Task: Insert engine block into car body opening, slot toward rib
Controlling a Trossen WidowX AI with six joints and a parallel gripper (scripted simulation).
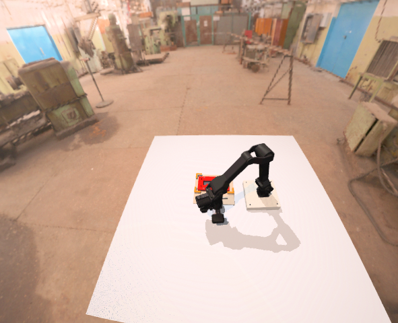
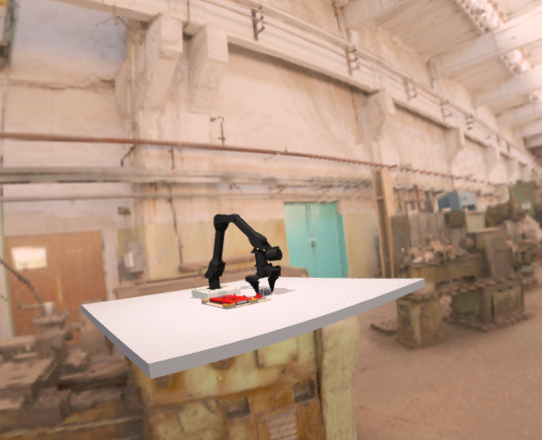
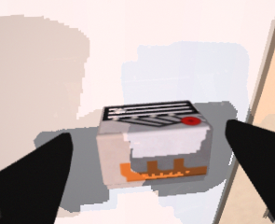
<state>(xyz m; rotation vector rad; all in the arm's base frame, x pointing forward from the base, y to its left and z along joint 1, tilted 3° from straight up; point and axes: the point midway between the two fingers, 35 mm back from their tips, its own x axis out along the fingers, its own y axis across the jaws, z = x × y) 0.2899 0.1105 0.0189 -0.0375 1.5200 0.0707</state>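
My gripper tip is now right at the engine block.
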